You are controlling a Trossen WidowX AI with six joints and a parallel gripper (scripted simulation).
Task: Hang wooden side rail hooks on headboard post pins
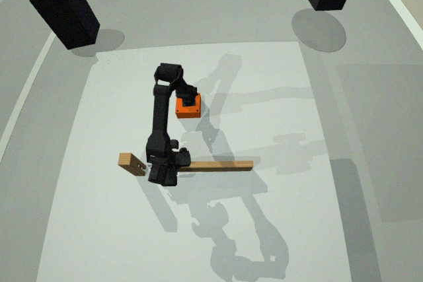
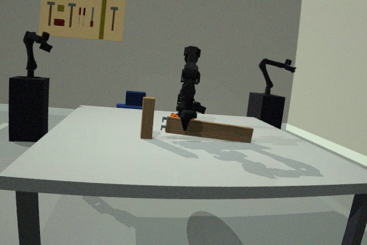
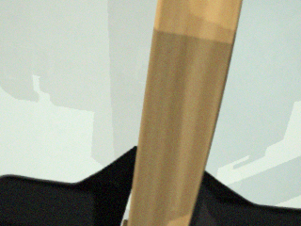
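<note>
My gripper tip is now 17 cm to the left of the headboard post, 4 cm below it and 2 cm past it.
</note>
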